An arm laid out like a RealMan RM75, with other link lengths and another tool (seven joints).
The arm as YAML. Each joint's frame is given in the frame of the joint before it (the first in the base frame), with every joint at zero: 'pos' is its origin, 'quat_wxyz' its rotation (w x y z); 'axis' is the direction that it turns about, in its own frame. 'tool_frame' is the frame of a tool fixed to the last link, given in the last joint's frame.
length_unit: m
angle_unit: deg
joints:
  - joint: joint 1
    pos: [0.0, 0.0, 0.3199]
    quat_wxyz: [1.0, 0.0, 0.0, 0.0]
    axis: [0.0, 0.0, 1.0]
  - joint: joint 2
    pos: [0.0, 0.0, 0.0]
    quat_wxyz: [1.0, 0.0, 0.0, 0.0]
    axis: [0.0, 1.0, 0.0]
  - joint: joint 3
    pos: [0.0, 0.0, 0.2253]
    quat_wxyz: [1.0, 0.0, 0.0, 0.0]
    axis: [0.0, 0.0, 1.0]
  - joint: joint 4
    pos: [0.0, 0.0, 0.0]
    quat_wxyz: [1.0, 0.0, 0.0, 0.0]
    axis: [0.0, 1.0, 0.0]
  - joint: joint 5
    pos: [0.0, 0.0, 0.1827]
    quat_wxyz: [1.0, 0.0, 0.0, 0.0]
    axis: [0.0, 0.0, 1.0]
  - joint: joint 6
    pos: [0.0, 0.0, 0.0]
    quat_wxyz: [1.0, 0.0, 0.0, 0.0]
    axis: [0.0, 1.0, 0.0]
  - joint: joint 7
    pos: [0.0, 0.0, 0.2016]
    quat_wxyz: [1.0, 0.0, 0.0, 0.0]
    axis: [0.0, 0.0, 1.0]
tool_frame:
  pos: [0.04, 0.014, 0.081]
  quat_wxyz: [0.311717, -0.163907, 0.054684, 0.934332]
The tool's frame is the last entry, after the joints.
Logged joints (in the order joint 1, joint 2, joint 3, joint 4, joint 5, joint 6, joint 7), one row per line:
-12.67, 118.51, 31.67, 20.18, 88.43, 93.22, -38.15
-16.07, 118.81, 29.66, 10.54, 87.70, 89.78, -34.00
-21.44, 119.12, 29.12, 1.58, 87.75, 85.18, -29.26
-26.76, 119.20, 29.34, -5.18, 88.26, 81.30, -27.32
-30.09, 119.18, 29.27, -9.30, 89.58, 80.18, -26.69
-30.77, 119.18, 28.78, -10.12, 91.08, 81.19, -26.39
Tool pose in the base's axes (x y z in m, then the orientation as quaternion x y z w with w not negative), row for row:
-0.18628, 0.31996, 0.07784, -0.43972, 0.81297, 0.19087, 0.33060
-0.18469, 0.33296, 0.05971, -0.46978, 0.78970, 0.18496, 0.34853
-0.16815, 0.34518, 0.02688, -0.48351, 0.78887, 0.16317, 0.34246
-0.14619, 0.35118, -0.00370, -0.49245, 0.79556, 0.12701, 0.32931
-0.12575, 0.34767, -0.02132, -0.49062, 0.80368, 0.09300, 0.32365
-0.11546, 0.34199, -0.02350, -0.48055, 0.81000, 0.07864, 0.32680
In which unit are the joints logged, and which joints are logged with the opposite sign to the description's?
The joints are logged in degrees. Opposite sign: joint 2.
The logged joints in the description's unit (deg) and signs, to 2 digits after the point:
-12.67, -118.51, 31.67, 20.18, 88.43, 93.22, -38.15
-16.07, -118.81, 29.66, 10.54, 87.70, 89.78, -34.00
-21.44, -119.12, 29.12, 1.58, 87.75, 85.18, -29.26
-26.76, -119.20, 29.34, -5.18, 88.26, 81.30, -27.32
-30.09, -119.18, 29.27, -9.30, 89.58, 80.18, -26.69
-30.77, -119.18, 28.78, -10.12, 91.08, 81.19, -26.39

